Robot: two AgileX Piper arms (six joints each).
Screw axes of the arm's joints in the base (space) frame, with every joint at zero. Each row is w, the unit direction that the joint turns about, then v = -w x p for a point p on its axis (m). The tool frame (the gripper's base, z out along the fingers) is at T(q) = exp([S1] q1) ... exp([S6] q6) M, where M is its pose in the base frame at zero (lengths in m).
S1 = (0, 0, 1, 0, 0, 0)
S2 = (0, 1, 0, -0.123, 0, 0)
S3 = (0, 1, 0, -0.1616, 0, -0.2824)
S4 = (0.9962, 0, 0.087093, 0, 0.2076, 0)
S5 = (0, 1, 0, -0.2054, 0, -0.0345)
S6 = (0.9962, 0, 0.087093, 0, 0.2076, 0)
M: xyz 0.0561 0 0.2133 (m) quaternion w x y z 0.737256 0 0.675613 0
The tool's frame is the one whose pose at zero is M.
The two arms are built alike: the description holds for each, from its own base.
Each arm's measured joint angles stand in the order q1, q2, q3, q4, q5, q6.
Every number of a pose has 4 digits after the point.
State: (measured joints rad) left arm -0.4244 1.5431 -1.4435 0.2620 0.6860 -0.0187; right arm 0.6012 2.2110 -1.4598 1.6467 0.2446 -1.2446
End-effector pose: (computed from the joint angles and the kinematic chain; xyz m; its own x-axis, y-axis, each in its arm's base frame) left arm 0.3264 -0.1311 0.3688 -0.5105 0.4308 -0.7442 0.3912 0.8871 0.2451; right arm 0.3844 0.2903 0.1362 -0.7344 -0.0407 -0.6775 -0.4558 0.7692 0.4479
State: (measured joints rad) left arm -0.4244 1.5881 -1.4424 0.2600 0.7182 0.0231; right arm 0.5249 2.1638 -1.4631 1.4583 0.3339 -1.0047
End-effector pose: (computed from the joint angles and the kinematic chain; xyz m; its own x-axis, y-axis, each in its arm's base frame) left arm 0.3345 -0.1343 0.3503 -0.5480 0.4845 -0.6819 0.4244 0.8635 0.2725; right arm 0.3970 0.2641 0.1570 -0.7754 0.0233 -0.6310 -0.4020 0.7524 0.5218
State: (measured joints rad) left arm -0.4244 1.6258 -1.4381 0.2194 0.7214 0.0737; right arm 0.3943 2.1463 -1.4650 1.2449 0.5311 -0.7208
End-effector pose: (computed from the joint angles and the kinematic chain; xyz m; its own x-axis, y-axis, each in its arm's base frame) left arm 0.3406 -0.1396 0.3344 -0.5658 0.5134 -0.6452 0.4647 0.8449 0.2648; right arm 0.4106 0.2181 0.1607 -0.8760 0.0713 -0.4770 -0.2816 0.7273 0.6259
